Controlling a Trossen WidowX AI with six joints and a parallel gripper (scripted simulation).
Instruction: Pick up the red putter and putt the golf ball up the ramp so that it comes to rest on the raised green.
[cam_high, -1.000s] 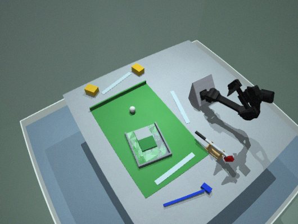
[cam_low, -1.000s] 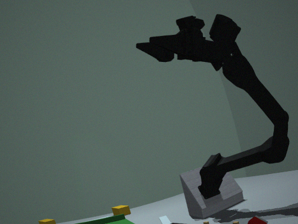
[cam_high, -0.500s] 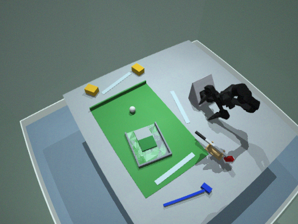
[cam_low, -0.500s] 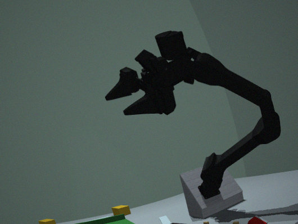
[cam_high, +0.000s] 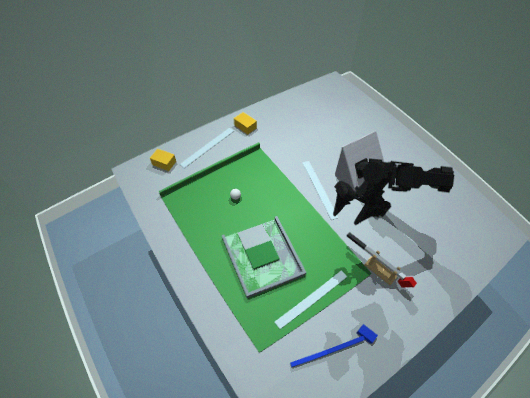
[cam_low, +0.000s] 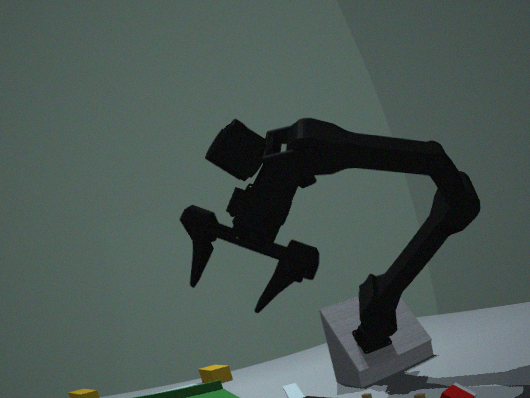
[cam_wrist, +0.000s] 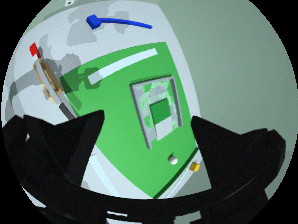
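Right now my gripper tip is 180 mm above the red putter, 130 mm to the right of it and 120 mm past it. Round my gripper tip: blue putter: 280 mm to the left, 230 mm below, 180 mm ahead; then wooden putter stand: 210 mm below, 150 mm to the left, 120 mm behind; then mat: 240 mm below, 210 mm to the right, 180 mm ahead.
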